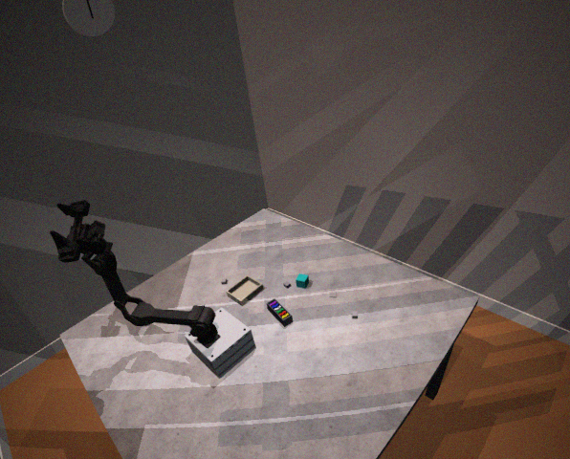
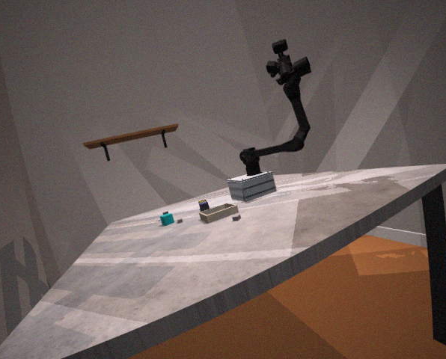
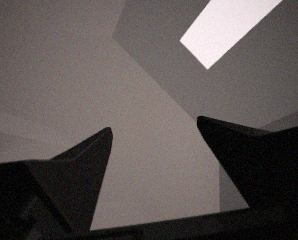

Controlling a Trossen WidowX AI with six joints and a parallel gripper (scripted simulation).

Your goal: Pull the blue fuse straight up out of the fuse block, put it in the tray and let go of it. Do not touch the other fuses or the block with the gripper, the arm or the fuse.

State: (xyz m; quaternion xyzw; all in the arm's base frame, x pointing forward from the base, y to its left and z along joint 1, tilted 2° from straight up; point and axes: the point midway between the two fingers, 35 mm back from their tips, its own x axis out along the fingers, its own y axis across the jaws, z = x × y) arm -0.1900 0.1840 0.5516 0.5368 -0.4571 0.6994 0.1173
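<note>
The blue fuse lies 510 mm ahead of my gripper tip, 240 mm to the right of it and 650 mm below it. Round my gripper tip: white fuse: 510 mm ahead, 250 mm to the right, 650 mm below; purple fuse: 520 mm ahead, 220 mm to the right, 650 mm below; tan tray: 520 mm ahead, 40 mm to the right, 670 mm below.
</note>
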